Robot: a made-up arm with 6 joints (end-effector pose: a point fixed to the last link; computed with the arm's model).
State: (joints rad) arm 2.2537 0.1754 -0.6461 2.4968 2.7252 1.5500
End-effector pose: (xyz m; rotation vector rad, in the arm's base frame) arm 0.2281 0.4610 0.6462 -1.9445 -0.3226 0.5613
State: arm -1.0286 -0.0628 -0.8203 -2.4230 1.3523 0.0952
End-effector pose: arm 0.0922 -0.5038 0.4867 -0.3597 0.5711 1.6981
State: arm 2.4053 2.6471 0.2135 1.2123 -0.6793 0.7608
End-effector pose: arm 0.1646 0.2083 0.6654 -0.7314 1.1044 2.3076
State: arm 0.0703 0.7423 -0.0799 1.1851 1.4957 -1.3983
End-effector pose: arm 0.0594 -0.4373 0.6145 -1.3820 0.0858 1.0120
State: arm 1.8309 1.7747 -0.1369 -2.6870 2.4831 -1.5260
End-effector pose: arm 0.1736 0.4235 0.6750 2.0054 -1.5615 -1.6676
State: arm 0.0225 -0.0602 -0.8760 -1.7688 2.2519 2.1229
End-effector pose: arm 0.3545 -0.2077 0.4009 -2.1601 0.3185 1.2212
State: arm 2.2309 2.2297 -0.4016 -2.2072 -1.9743 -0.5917
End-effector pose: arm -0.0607 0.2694 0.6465 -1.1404 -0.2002 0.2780
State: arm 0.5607 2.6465 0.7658 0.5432 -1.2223 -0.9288
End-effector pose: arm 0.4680 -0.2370 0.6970 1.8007 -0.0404 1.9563
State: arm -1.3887 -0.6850 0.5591 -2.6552 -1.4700 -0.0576
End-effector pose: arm -0.1459 -0.2839 0.2693 2.0975 -0.1596 -0.2273
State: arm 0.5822 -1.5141 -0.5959 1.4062 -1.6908 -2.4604
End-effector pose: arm 0.2398 -0.1535 0.4226 1.1769 -1.0972 -1.6379
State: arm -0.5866 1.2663 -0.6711 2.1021 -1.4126 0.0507
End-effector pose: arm 0.0623 -0.2125 0.6550 0.8351 -0.1738 -1.5658
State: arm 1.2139 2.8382 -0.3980 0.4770 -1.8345 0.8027
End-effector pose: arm 0.3029 -0.0254 0.6112 -0.3092 -0.5934 1.3607
